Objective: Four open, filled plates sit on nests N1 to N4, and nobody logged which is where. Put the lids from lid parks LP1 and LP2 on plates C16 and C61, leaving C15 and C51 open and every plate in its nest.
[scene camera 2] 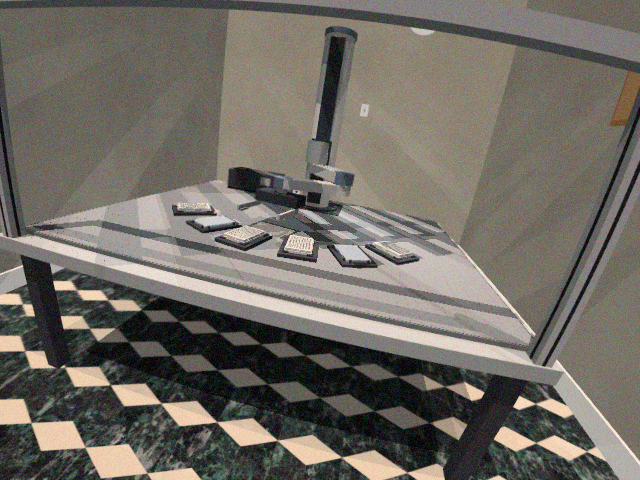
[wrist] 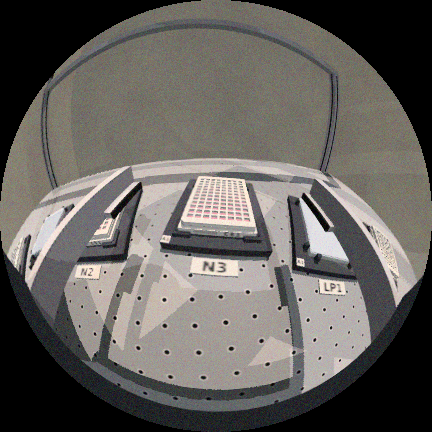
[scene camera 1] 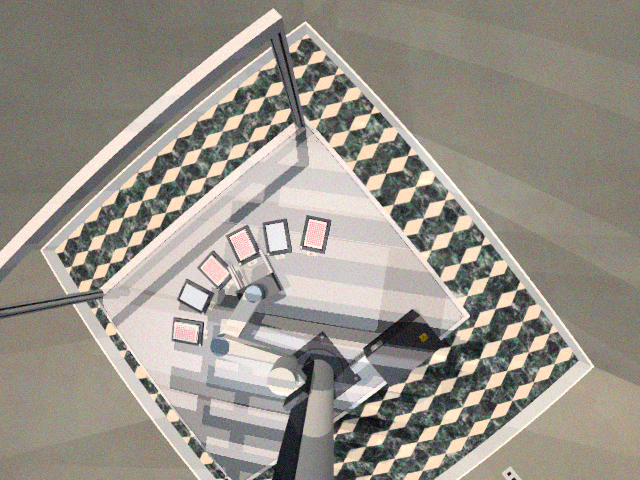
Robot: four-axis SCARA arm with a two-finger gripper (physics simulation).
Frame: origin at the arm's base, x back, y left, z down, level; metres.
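Seen in the pictures: gripper, fingertip midpoint: [scene camera 2: 257,212] [wrist: 223,175] [scene camera 1: 244,258]; arm's base, link origin: [scene camera 2: 314,207] [scene camera 1: 318,372].
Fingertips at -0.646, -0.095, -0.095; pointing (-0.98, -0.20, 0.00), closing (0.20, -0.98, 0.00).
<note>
Pixels of each thing's middle, then the offset from my fingertips to it, as dx, dy, dz. "*": a spot on its surface instead.
- N3, body centre: [wrist: 219,198] [scene camera 2: 245,234] [scene camera 1: 242,245] -0.068, -0.012, +0.063
- N2, body centre: [wrist: 100,211] [scene camera 2: 299,244] [scene camera 1: 215,270] -0.058, +0.175, +0.063
- LP1 lid, body centre: [wrist: 325,226] [scene camera 2: 214,221] [scene camera 1: 276,236] +0.006, -0.166, +0.068
- black box, surface spot: [scene camera 1: 405,335] * +0.709, -0.349, -0.033
In the wrist view the plate on N3 [wrist: 217,202] [scene camera 1: 242,244] [scene camera 2: 244,235] is straight ahead, open, with reddish wells; its small front label is unreadable. The plate on N2 [wrist: 104,231] [scene camera 1: 214,269] [scene camera 2: 298,244] is left of it, partly behind a finger. The LP1 lid [wrist: 320,237] [scene camera 1: 277,236] [scene camera 2: 214,222] lies in its park at right. The other lid [wrist: 48,230] [scene camera 1: 195,296] [scene camera 2: 352,254] lies beyond N2. Two more open plates stand at the ends of the arc: one [scene camera 1: 316,233] [scene camera 2: 193,207], the other [scene camera 1: 187,331] [scene camera 2: 393,250]. My gripper [wrist: 223,175] [scene camera 1: 251,268] is open and empty, short of N3.
The arm's column [scene camera 1: 315,413] [scene camera 2: 333,98] stands behind the arc of nests. A black box [scene camera 1: 405,335] lies near the table's edge. A grey frame [scene camera 1: 155,111] [scene camera 2: 361,15] [wrist: 200,24] rises at the table's far side. Neighbouring nests stand close together.
</note>
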